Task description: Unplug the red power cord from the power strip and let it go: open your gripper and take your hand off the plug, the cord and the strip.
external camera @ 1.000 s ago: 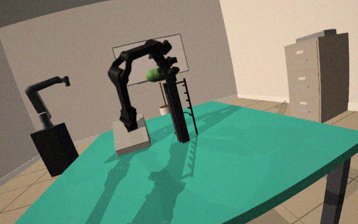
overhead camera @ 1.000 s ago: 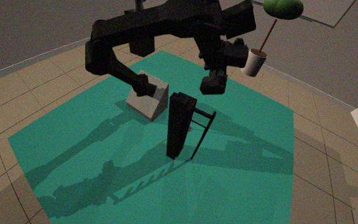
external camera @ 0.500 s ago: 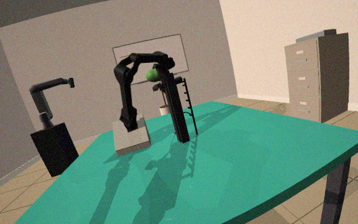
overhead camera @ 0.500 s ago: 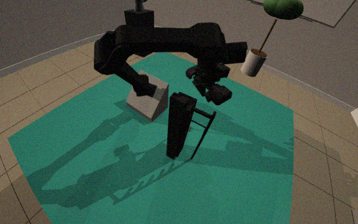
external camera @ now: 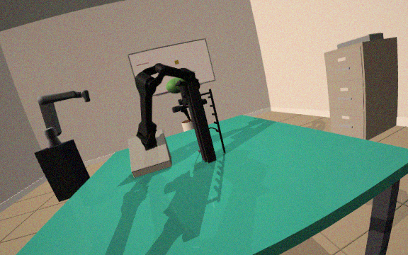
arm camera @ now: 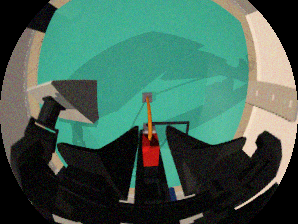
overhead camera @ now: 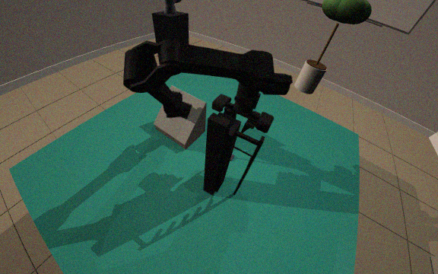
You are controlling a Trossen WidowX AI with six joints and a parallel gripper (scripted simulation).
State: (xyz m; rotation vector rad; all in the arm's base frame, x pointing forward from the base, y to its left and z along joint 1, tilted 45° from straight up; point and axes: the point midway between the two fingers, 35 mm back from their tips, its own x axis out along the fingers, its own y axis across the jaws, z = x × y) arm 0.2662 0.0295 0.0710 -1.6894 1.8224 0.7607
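Now: gripper tip 7 cm to the left of the red plug and 1 cm above it.
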